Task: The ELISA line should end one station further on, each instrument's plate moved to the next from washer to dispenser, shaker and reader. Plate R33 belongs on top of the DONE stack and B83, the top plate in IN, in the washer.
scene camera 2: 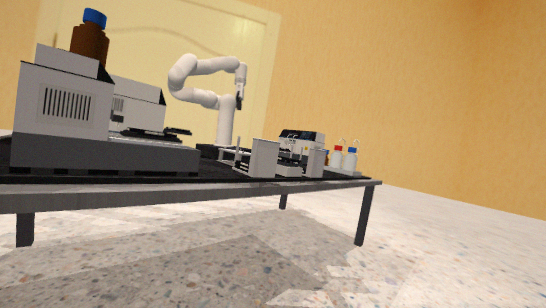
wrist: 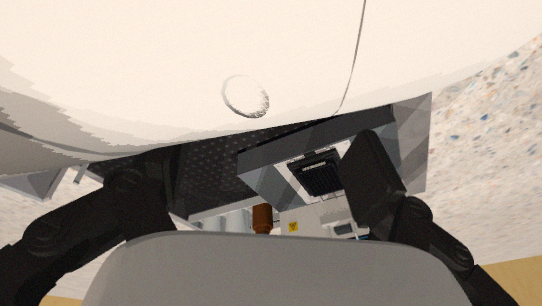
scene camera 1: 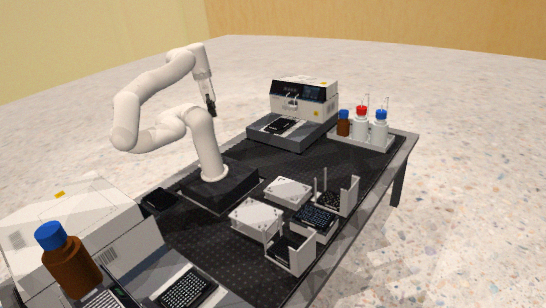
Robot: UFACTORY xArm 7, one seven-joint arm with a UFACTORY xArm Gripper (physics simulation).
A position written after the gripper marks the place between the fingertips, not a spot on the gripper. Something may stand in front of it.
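Note:
Gripper point(wrist: 274, 136) open, holding nothing. Blue-tinted plate point(scene camera 1: 310, 215) visible; out of frame in the wrist view.

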